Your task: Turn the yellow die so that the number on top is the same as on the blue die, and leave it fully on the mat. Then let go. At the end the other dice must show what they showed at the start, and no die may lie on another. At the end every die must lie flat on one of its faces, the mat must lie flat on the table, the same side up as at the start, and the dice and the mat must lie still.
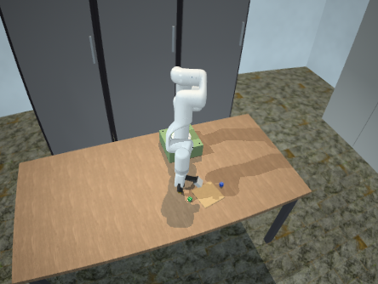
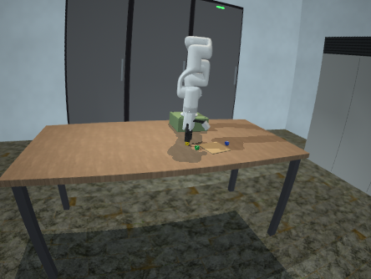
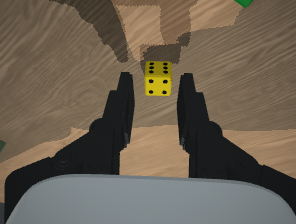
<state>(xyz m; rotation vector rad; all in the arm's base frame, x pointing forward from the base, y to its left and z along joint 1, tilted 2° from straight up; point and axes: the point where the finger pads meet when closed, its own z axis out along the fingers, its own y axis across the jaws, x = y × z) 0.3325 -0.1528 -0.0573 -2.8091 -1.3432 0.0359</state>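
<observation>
The yellow die is 4 cm below my hand. Round my hand: blue die 24 cm to the left, 6 cm ahead, 4 cm below; tan mat 14 cm to the left, 8 cm ahead, 4 cm below; green die 7 cm ahead, 4 cm below, 2 cm to the left.
</observation>
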